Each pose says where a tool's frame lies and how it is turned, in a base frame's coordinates. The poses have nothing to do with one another.
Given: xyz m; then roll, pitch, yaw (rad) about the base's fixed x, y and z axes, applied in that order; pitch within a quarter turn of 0, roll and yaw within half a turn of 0.
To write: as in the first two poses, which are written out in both.
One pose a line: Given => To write
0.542, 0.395, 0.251, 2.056, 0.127, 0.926 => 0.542, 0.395, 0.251, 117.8, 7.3, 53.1
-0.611, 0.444, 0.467, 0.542, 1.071, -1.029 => -0.611, 0.444, 0.467, 31.1, 61.4, -59.0
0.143, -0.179, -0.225, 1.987, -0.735, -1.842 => 0.143, -0.179, -0.225, 113.8, -42.1, -105.5
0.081, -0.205, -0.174, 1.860, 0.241, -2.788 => 0.081, -0.205, -0.174, 106.6, 13.8, -159.7
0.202, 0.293, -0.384, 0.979, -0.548, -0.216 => 0.202, 0.293, -0.384, 56.1, -31.4, -12.4
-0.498, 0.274, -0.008, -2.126, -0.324, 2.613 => -0.498, 0.274, -0.008, -121.8, -18.6, 149.7
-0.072, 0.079, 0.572, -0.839, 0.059, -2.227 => -0.072, 0.079, 0.572, -48.1, 3.4, -127.6
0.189, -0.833, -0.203, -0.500, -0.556, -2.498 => 0.189, -0.833, -0.203, -28.6, -31.9, -143.1
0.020, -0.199, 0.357, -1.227, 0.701, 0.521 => 0.020, -0.199, 0.357, -70.3, 40.2, 29.9
